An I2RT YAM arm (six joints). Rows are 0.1 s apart.
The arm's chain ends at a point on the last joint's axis. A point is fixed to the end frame.
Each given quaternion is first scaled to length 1.
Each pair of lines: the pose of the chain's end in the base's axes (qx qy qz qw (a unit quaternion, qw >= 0); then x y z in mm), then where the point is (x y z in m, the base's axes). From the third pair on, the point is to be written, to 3 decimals.
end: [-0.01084 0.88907 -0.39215 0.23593 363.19 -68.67 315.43]
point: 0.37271 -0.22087 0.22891
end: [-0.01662 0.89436 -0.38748 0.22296 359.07 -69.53 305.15]
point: 0.36628 -0.22088 0.21694
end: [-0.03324 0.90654 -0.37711 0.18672 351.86 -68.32 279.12]
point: 0.352 -0.218 0.188
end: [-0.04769 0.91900 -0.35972 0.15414 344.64 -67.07 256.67]
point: 0.339 -0.214 0.160
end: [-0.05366 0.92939 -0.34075 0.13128 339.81 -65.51 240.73]
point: 0.329 -0.208 0.139
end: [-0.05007 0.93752 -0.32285 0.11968 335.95 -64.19 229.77]
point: 0.321 -0.203 0.123
